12 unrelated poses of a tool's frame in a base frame.
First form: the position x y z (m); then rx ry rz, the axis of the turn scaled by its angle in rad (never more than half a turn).
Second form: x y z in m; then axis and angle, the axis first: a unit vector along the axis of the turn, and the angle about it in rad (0 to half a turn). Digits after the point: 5 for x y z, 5 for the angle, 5 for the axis.
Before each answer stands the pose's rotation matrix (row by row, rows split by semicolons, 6 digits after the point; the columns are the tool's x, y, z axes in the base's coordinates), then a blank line. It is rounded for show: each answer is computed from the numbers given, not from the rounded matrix.
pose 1, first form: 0.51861 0.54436 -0.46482 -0.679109 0.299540 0.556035
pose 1, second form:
0.814442 -0.574313 0.082757; 0.385061 0.641646 0.663339; -0.434065 -0.508385 0.743729

0.51861 0.54436 -0.46482 -0.73226 0.32299 0.59956 0.92741
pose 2, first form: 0.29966 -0.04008 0.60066 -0.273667 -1.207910 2.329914
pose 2, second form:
-0.855983 -0.336538 -0.392473; 0.514692 -0.482996 -0.708383; 0.048834 -0.808367 0.586650

0.29966 -0.04008 0.60066 -0.10372 -0.45778 0.88300 2.63864
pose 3, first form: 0.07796 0.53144 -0.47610 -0.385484 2.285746 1.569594
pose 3, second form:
-0.905211 -0.406466 0.124013; -0.030230 0.352671 0.935259; -0.423887 0.842857 -0.331529

0.07796 0.53144 -0.47610 -0.13770 0.81650 0.56068 2.79944
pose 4, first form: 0.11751 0.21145 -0.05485 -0.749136 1.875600 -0.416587
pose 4, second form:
-0.277619 -0.308196 0.909914; -0.664414 0.745700 0.049859; -0.693889 -0.590718 -0.411790

0.11751 0.21145 -0.05485 -0.36327 0.90952 -0.20201 2.06219
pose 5, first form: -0.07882 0.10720 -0.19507 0.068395 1.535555 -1.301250
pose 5, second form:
-0.427112 0.620722 0.657480; -0.546728 0.401869 -0.734568; -0.720183 -0.673205 0.167723

-0.07882 0.10720 -0.19507 0.03396 0.76247 -0.64613 2.01392
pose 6, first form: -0.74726 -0.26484 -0.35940 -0.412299 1.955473 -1.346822
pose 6, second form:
-0.693021 0.131265 0.708866; -0.615489 0.404233 -0.676586; -0.375359 -0.905188 -0.199350

-0.74726 -0.26484 -0.35940 -0.17108 0.81142 -0.55886 2.40994
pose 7, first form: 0.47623 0.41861 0.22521 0.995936 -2.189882 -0.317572
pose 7, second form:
-0.459444 -0.564267 -0.685940; -0.735872 0.674295 -0.061798; 0.497397 0.476371 -0.725029

0.47623 0.41861 0.22521 0.41043 -0.90245 -0.13087 2.42659
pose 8, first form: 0.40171 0.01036 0.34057 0.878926 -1.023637 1.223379
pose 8, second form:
0.042763 -0.989228 -0.139997; 0.312292 0.146339 -0.938647; 0.949023 -0.003581 0.315186

0.40171 0.01036 0.34057 0.48259 -0.56205 0.67172 1.82126
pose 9, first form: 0.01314 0.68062 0.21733 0.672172 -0.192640 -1.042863
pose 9, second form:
0.507765 0.732986 -0.452666; -0.846331 0.326261 -0.421044; -0.160931 0.596897 0.786012

0.01314 0.68062 0.21733 0.53535 -0.15343 -0.83058 1.25558
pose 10, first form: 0.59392 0.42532 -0.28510 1.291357 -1.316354 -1.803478
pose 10, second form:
-0.383324 -0.098933 -0.918300; -0.844432 -0.365236 0.391838; -0.374162 0.925643 0.056462

0.59392 0.42532 -0.28510 0.50066 -0.51035 -0.69921 2.57933
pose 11, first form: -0.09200 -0.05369 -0.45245 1.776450 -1.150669 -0.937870
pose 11, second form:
0.310294 -0.341768 -0.887081; -0.937781 -0.263012 -0.226697; -0.155835 0.902230 -0.402115

-0.09200 -0.05369 -0.45245 0.76735 -0.49704 -0.40512 2.31504
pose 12, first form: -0.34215 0.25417 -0.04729 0.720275 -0.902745 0.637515
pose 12, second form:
0.472891 -0.748672 -0.464611; 0.187437 0.600702 -0.777190; 0.860954 0.280441 0.424395

-0.34215 0.25417 -0.04729 0.54601 -0.68434 0.48328 1.31916
